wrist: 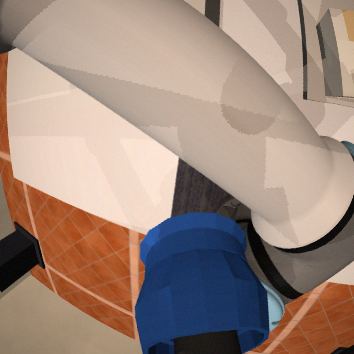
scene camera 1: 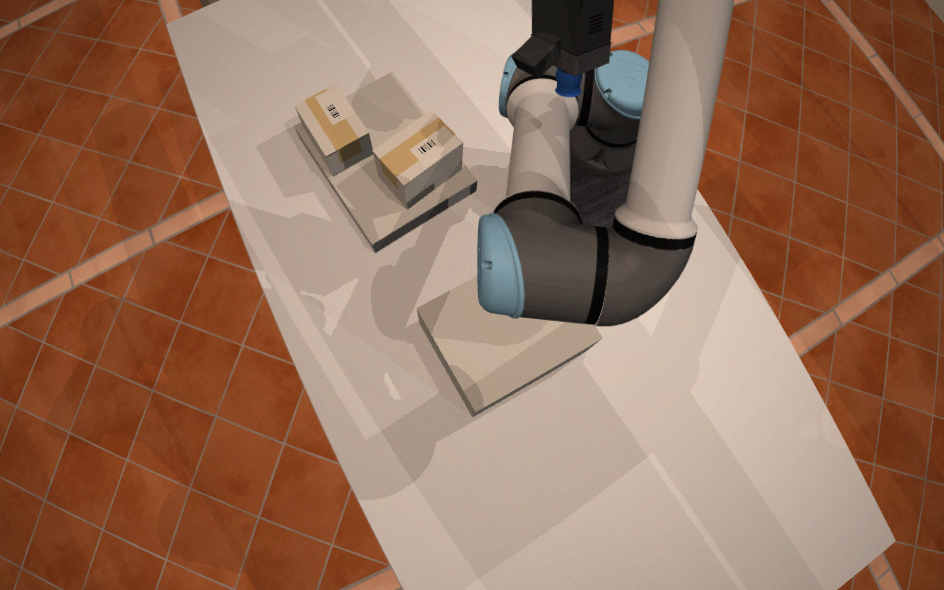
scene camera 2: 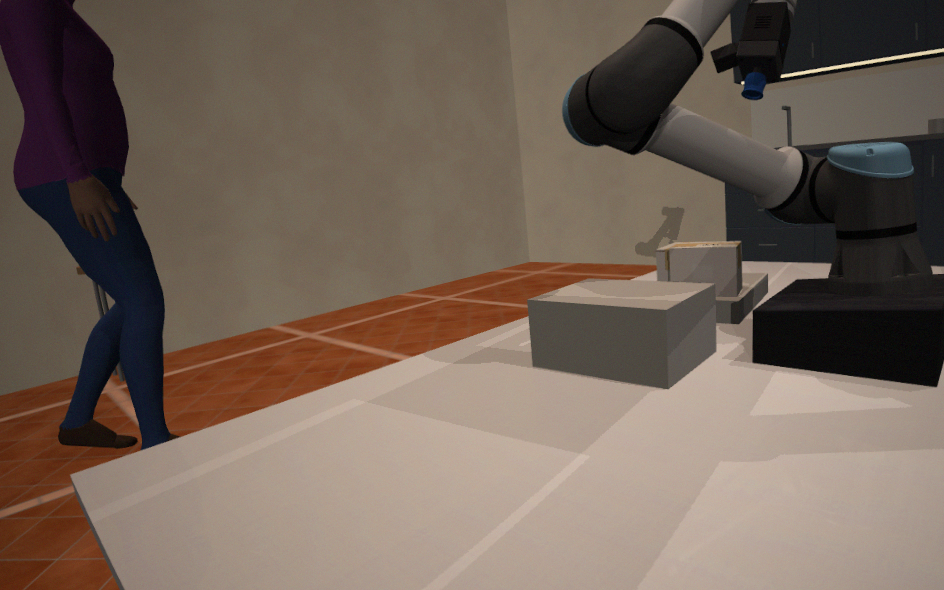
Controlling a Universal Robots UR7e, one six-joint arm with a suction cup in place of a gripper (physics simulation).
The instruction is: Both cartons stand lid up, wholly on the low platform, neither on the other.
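One carton with tan tape and a barcode on top stands near the left edge of the low platform. A second carton, also with tape on top and a barcode, stands on the same platform to its right, near the platform's right side. The two are apart, neither on the other. In scene camera 2 the first carton is mostly hidden. My gripper, a blue suction cup, is high above the robot's base side, away from both cartons, and holds nothing.
A taller grey block stands on the table apart from the platform. My elbow hangs over part of it in scene camera 1. A person stands beyond the table at the left.
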